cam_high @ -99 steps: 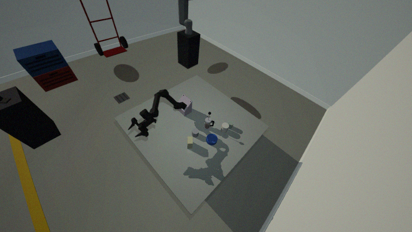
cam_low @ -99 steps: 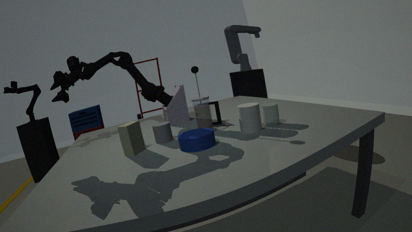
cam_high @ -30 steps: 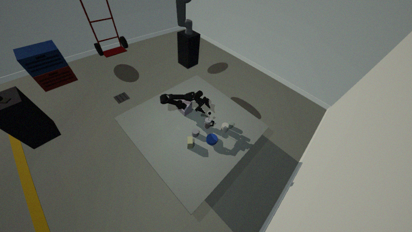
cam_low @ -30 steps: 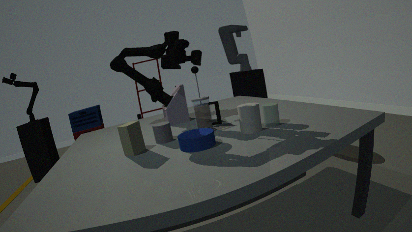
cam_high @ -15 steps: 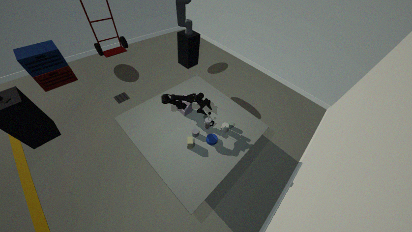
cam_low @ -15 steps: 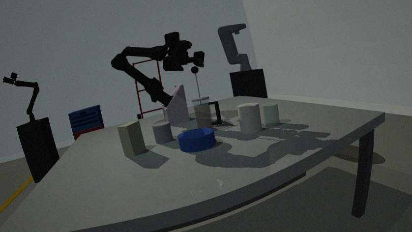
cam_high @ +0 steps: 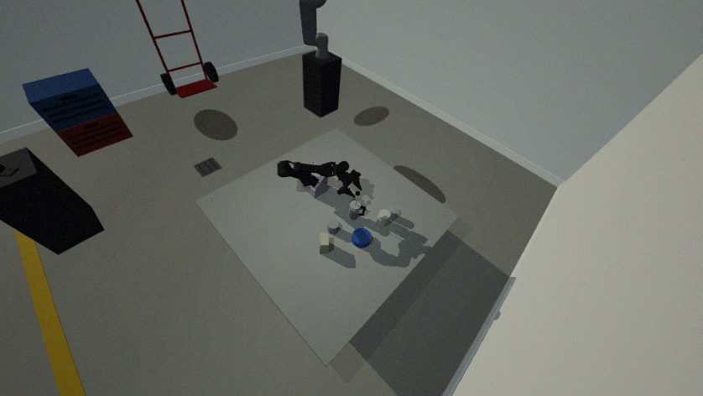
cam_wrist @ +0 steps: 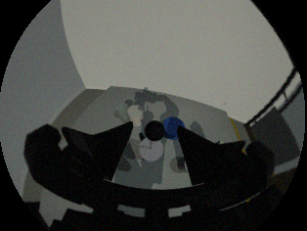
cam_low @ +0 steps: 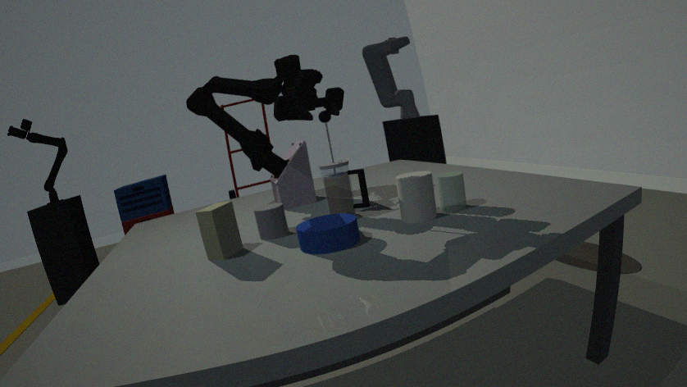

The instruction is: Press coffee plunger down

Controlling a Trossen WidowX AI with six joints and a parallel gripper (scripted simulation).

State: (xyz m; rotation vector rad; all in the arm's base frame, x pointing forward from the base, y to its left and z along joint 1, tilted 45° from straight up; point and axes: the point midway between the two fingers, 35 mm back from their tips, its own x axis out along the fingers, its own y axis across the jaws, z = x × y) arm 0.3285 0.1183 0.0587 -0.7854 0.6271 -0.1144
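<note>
My gripper tip is 10 mm to the right of the coffee press and 130 mm above it. Round my gripper tip: grey cylinder: 30 mm behind, 170 mm to the right, 220 mm below; pale green cylinder: 180 mm ahead, 200 mm to the left, 210 mm below; white cylinder: 160 mm ahead, 110 mm to the left, 200 mm below.
</note>
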